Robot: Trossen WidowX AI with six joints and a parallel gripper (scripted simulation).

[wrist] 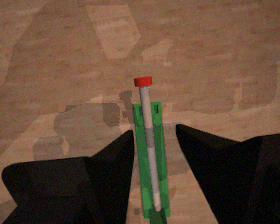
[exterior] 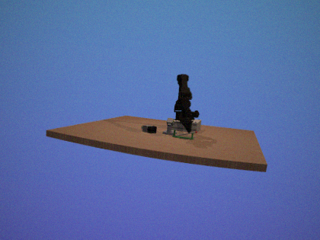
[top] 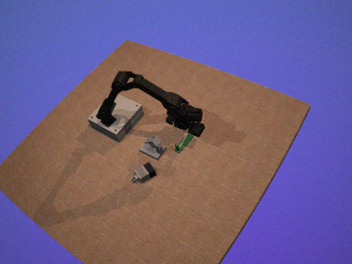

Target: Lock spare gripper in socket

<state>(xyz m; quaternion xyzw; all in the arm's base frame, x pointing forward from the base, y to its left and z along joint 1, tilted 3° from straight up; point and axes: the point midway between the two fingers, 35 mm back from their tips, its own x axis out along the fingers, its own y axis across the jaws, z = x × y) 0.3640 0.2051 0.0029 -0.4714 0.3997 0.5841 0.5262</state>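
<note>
The green rack is 40 mm to the right of my gripper tip and 20 mm below it. Round my gripper tip: spare gripper 310 mm to the right, 20 mm below, 20 mm behind; grey mount 170 mm to the right, 80 mm behind, 10 mm above.
</note>
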